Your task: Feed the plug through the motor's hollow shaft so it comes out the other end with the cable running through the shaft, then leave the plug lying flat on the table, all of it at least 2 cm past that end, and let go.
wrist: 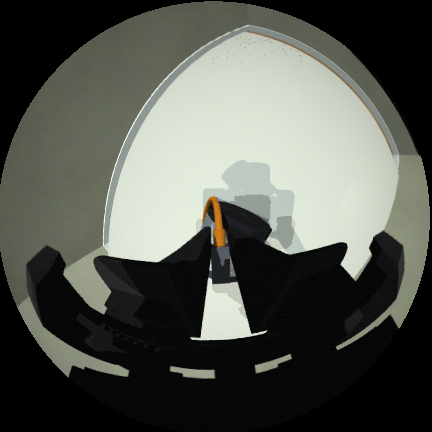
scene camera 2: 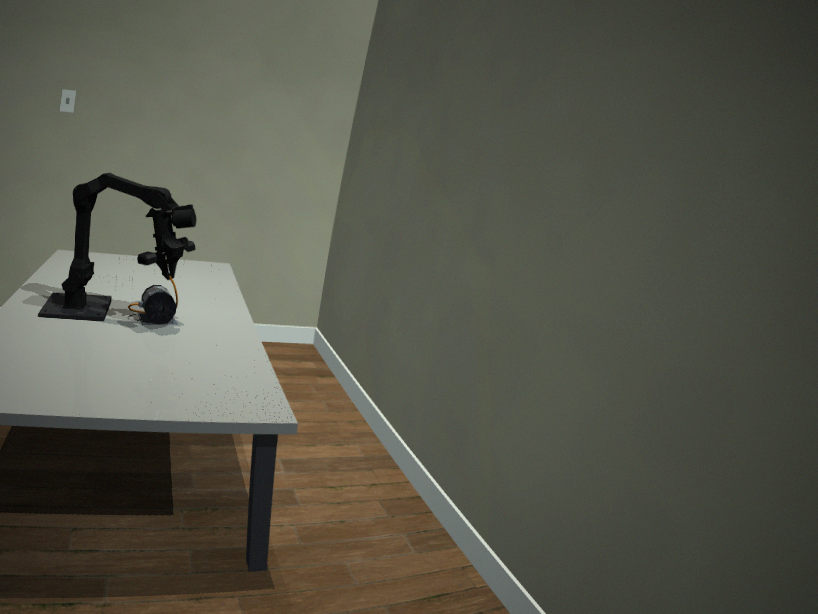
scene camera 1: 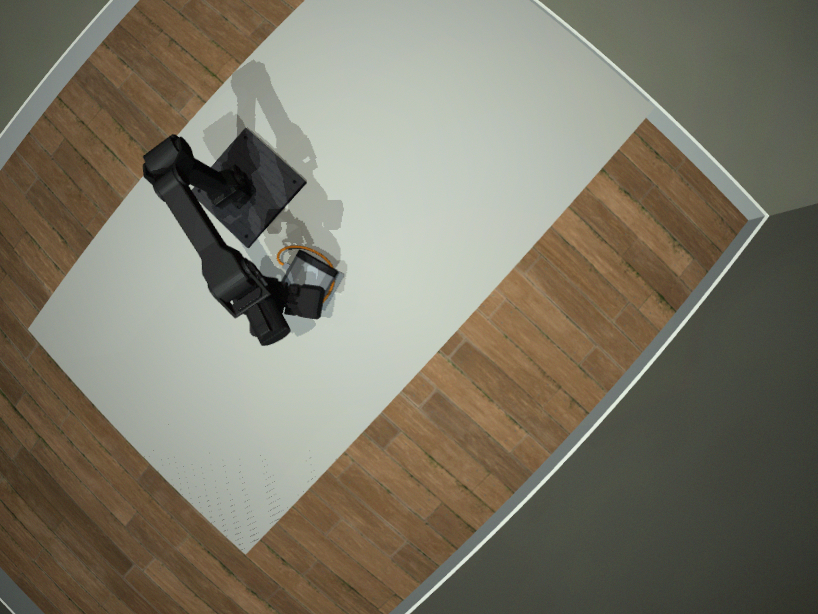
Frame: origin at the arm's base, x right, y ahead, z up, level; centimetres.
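Seen in the pictures: gripper, fingertip midpoint: [wrist: 218, 231] [scene camera 2: 170, 279] [scene camera 1: 295, 303]; arm's base at its link origin: [scene camera 2: 74, 305] [scene camera 1: 239, 191].
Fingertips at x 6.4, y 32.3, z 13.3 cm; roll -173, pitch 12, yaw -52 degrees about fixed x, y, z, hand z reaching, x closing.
Observation:
Offsets run from my fingertips to a thing's middle. Level surfaces: height alone.
The motor {dx -4.1, dy -3.9, dz -9.8 cm} [scene camera 1: 305, 269] [scene camera 2: 158, 306] [wrist: 246, 221] lies on its side on the table, with a black end cap and a grey body. My gripper [scene camera 2: 169, 275] [wrist: 218, 231] is shut on the plug {dx -1.8, dy -1.6, dz +0.9 cm} [wrist: 223, 256], a small dark grey block with a black end, above the motor. In scene camera 1 the arm hides the fingertips and plug. The orange cable [scene camera 1: 290, 247] [scene camera 2: 176, 292] [wrist: 213, 202] leaves the plug, arches in the wrist view, and runs down beside the motor in scene camera 2. Another cable loop lies on the motor's arm-base side. The shaft opening is not clearly visible.
The arm's black base plate [scene camera 1: 280, 173] [scene camera 2: 59, 307] stands near the motor. The white table {dz -14.9 cm} [scene camera 1: 462, 132] [scene camera 2: 99, 370] carries both, and its long edge [scene camera 1: 439, 345] runs beyond the motor. Shadows of the arm fall around the motor.

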